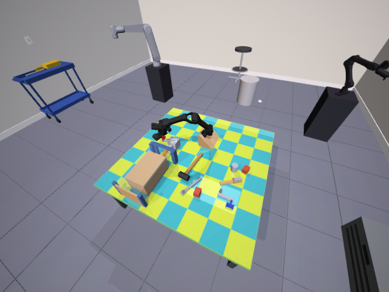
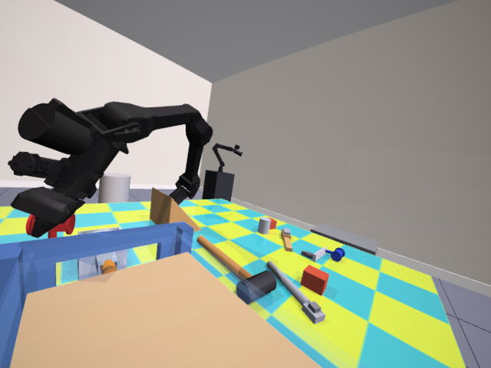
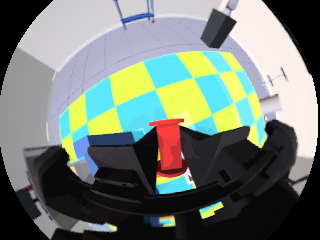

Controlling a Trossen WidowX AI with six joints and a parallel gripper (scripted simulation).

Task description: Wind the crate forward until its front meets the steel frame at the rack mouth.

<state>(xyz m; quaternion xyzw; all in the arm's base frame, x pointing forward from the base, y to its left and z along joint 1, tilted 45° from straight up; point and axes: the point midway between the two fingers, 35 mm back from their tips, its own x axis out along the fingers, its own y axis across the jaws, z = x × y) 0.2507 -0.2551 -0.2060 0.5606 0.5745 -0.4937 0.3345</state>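
The winch handle lies 5 cm to the left of my gripper tip, 3 cm below it and 2 cm behind it. From my gripper tip the other things lie so: brush: 75 cm to the left, 11 cm below, 7 cm ahead; red grip: 2 cm to the left; grey winch: 10 cm below, 9 cm to the left, 7 cm behind.
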